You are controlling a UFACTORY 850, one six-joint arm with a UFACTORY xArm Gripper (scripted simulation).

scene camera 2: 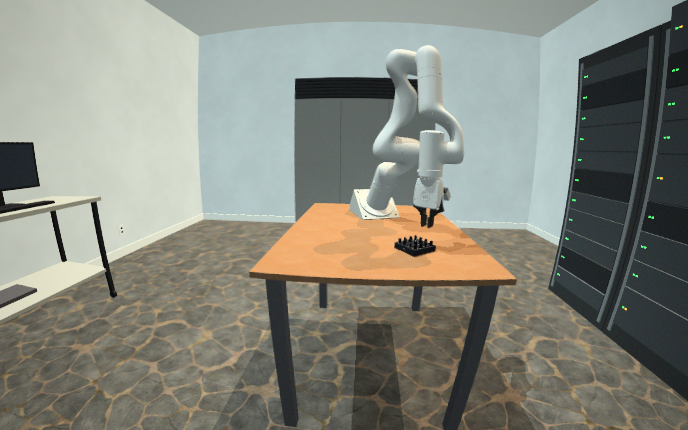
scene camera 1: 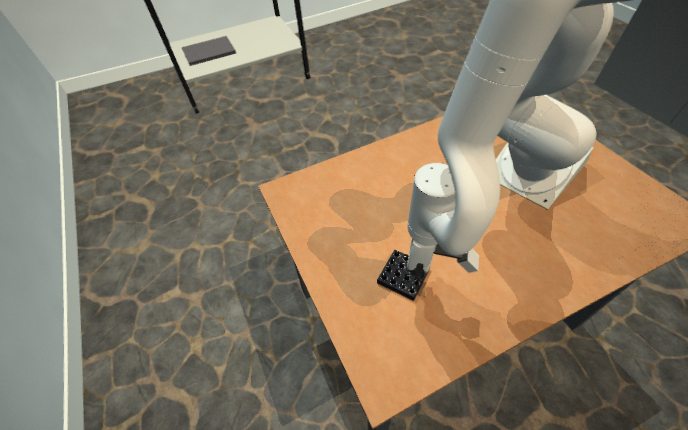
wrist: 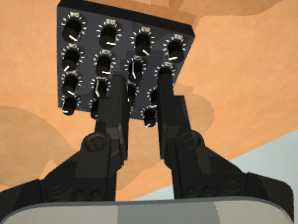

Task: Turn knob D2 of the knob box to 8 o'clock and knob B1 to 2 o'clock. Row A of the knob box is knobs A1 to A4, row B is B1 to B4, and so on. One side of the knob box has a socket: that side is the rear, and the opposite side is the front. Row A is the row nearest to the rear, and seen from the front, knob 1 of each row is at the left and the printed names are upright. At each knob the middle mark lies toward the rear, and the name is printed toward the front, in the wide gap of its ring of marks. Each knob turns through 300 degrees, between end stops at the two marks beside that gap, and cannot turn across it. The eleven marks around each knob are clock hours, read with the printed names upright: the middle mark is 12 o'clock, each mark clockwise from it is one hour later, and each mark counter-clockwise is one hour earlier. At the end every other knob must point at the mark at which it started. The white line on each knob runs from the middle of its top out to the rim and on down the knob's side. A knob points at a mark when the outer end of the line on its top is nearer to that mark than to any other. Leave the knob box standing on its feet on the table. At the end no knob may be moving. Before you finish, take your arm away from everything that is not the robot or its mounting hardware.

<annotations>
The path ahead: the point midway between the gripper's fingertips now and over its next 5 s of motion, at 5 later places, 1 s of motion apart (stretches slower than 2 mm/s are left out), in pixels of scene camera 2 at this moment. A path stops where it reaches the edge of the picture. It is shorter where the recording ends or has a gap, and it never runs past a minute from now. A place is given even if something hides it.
My gripper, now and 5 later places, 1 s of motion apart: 426,226; 426,235; 426,238; 425,240; 426,231; 429,199
</annotations>
